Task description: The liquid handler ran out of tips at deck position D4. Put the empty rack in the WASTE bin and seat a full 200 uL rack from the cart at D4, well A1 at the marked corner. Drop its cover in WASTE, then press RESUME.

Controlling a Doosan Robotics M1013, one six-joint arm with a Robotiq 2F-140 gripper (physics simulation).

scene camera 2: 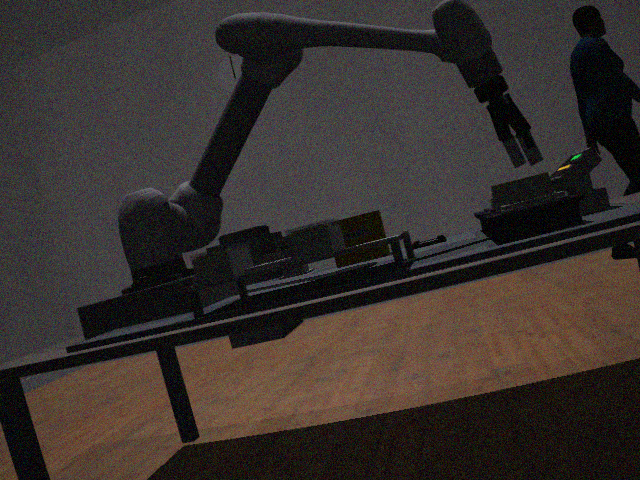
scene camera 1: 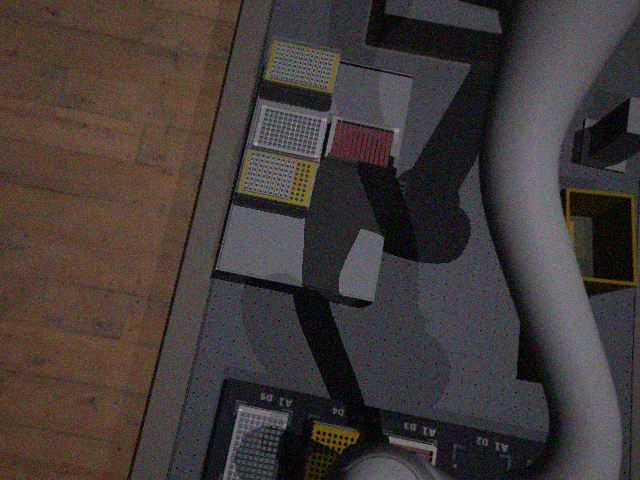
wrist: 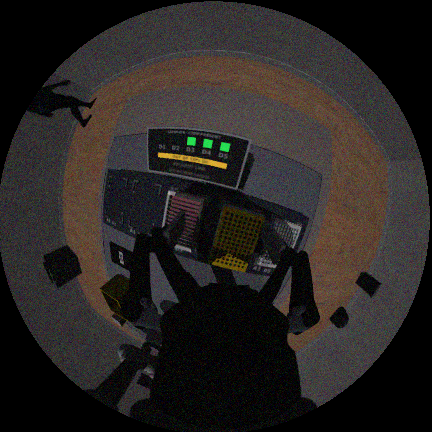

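Pixels of known places: gripper, fingertip midpoint: (scene camera 2: pixel 528 164) (wrist: pixel 224 223); arm's base, origin of the base link: (scene camera 2: pixel 162 283).
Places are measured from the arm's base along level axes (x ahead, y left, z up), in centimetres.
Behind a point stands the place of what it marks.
Note:
The empty yellow rack (scene camera 1: pixel 333 439) @(x 92.6, y -23.6, z 3.4 cm) (wrist: pixel 239 227) @(x 100.0, y -23.8, z 3.4 cm) sits at D4 with dark open holes. My gripper (scene camera 2: pixel 527 161) @(x 101.0, y -20.8, z 6.4 cm) (wrist: pixel 224 223) @(x 101.0, y -20.8, z 6.4 cm) is open and empty, with its fingertips a little above the D4 rack. A yellow rack filled with tips (scene camera 1: pixel 302 66) @(x 29.6, y -33.4, z 4.8 cm) stands at the top left of the pale cart surface (scene camera 1: pixel 258 242) @(x 60.9, y -38.8, z -2.2 cm). Another yellow rack (scene camera 1: pixel 276 178) @(x 51.0, y -36.3, z 4.8 cm) there has some columns without tips. I cannot tell whether either has a cover. The yellow-rimmed WASTE bin (scene camera 1: pixel 599 191) @(x 48.6, y 19.7, z 5.3 cm) (scene camera 2: pixel 361 229) @(x 58.2, y 13.6, z 1.0 cm) (wrist: pixel 117 295) @(x 64.5, y 15.2, z 3.0 cm) stands off to one side. The screen (wrist: pixel 197 160) @(x 111.3, y -14.5, z 3.6 cm) shows green lamps at D3, D4 and D5 and an amber banner; RESUME is not readable.
A white plate (scene camera 1: pixel 290 131) @(x 39.7, y -34.8, z -0.9 cm) and a red-topped rack (scene camera 1: pixel 361 142) @(x 41.0, y -21.5, z 0.0 cm) stand on the cart surface. At the deck, a red-striped rack (wrist: pixel 187 205) @(x 102.2, y -12.4, z -1.1 cm) is at D3 and a white plate (wrist: pixel 287 232) @(x 99.2, y -36.9, z -1.3 cm) at D5, beside the fingers. A person (scene camera 2: pixel 599 87) stands beyond the table.

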